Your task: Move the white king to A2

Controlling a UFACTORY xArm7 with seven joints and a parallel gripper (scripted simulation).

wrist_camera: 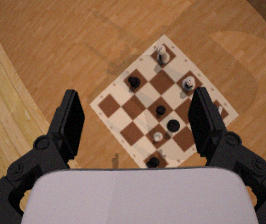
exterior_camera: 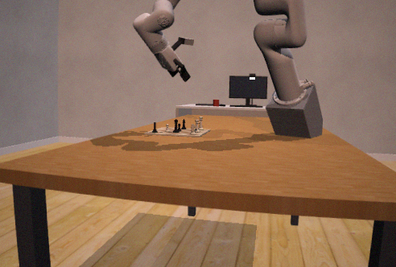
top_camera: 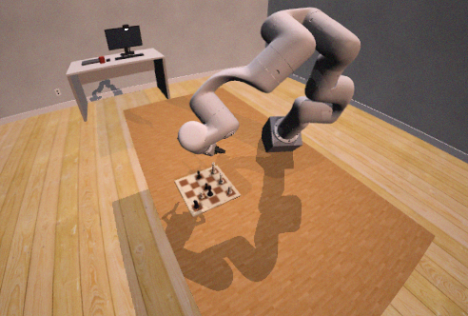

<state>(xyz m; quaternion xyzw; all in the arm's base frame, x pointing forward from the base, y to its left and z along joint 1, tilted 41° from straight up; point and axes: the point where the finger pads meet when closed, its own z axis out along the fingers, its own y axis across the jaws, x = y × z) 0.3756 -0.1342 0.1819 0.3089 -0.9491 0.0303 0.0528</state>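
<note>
Right now the white king is 20 cm below my hand, 8 cm to the right of it and 7 cm behind it. The rest, counted from my hand: chessboard: 23 cm below; white pawn: 21 cm below, 4 cm ahead, 3 cm to the left; black piece: 21 cm below, 8 cm ahead, 6 cm to the left.
</note>
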